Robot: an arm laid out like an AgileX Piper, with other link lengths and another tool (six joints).
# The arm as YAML. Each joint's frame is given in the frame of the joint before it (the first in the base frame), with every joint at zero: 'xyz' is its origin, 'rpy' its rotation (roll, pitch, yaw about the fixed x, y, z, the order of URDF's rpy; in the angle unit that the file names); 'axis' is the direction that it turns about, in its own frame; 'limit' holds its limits. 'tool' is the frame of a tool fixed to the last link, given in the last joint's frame.
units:
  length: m
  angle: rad
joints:
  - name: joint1
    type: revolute
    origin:
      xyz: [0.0, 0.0, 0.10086]
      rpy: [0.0, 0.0, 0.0]
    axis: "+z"
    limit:
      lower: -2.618
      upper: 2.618
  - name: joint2
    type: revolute
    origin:
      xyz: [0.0, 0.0, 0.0]
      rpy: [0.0, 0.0, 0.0]
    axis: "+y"
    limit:
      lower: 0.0
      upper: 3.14
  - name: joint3
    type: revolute
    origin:
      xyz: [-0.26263, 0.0, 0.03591]
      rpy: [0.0, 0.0, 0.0]
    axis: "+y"
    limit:
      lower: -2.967
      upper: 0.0
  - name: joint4
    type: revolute
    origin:
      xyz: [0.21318, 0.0, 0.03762]
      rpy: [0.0, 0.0, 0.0]
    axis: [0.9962, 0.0, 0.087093]
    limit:
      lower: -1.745
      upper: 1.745
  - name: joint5
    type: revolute
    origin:
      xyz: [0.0, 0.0, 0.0]
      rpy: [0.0, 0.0, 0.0]
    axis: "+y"
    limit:
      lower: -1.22
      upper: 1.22
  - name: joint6
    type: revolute
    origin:
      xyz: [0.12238, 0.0, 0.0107]
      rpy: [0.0, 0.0, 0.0]
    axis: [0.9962, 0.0, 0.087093]
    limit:
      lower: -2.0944
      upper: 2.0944
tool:
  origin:
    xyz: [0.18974, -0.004, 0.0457]
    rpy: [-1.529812, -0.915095, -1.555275]
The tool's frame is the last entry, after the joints.
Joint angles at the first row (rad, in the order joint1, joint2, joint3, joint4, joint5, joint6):
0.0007, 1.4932, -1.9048, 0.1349, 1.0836, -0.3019
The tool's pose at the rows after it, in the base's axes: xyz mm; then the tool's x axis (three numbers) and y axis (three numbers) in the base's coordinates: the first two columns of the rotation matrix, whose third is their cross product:
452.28 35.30 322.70 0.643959 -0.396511 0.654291 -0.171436 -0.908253 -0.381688
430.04 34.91 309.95 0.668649 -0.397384 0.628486 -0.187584 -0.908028 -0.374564
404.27 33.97 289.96 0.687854 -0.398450 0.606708 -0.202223 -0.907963 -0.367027
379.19 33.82 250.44 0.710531 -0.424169 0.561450 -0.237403 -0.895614 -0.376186
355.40 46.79 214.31 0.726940 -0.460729 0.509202 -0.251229 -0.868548 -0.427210
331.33 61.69 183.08 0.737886 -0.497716 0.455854 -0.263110 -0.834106 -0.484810
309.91 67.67 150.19 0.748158 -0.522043 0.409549 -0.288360 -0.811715 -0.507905
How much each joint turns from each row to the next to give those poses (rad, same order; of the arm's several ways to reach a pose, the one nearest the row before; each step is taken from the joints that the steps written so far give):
0.0000, -0.0359, 0.0192, -0.0241, 0.0809, 0.0205
0.0000, -0.0642, 0.0763, -0.0024, 0.0270, 0.0045
0.0000, -0.0975, 0.1475, -0.0024, -0.0172, 0.0000
0.0000, -0.1056, 0.2206, 0.0058, -0.0661, 0.0200
-0.0001, -0.1042, 0.2184, 0.0594, -0.0844, 0.0090
0.0001, -0.1005, 0.1927, 0.0734, -0.0699, 0.0000
0.0000, -0.0770, 0.1604, 0.0388, -0.0502, 0.0000

